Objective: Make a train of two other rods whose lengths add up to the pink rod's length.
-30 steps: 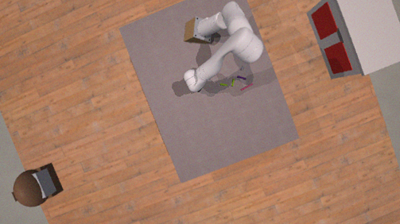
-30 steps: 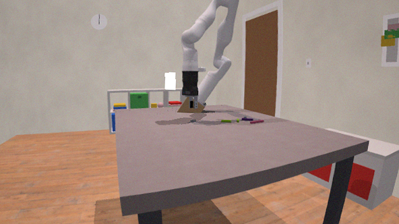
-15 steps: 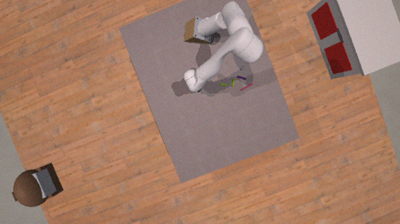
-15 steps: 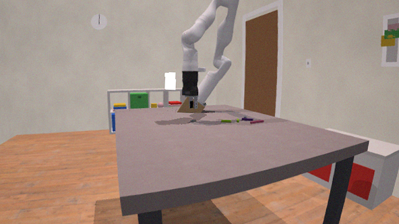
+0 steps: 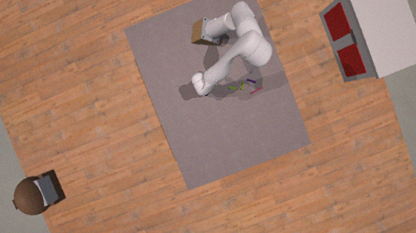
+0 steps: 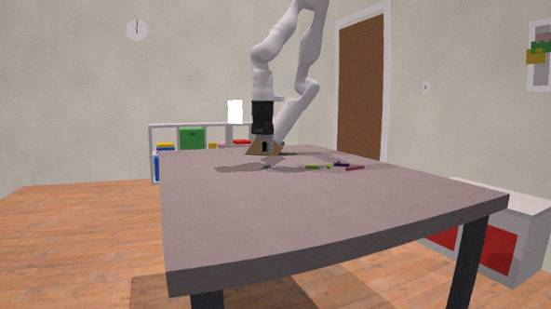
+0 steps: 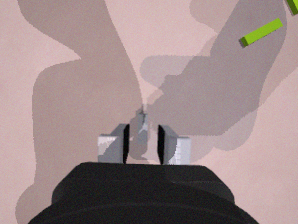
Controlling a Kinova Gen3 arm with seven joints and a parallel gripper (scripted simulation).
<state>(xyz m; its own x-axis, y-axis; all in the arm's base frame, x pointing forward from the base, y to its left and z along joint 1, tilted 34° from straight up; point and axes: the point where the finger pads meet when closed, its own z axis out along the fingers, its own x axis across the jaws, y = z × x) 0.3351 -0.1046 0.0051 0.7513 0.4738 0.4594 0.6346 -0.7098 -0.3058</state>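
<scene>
Now: hand 7 cm above the dark grey rod. From my hand the other things lie so: pink rod (7 cm ahead, 32 cm to the left, 7 cm below); then purple rod (29 cm to the left, 7 cm below).
</scene>
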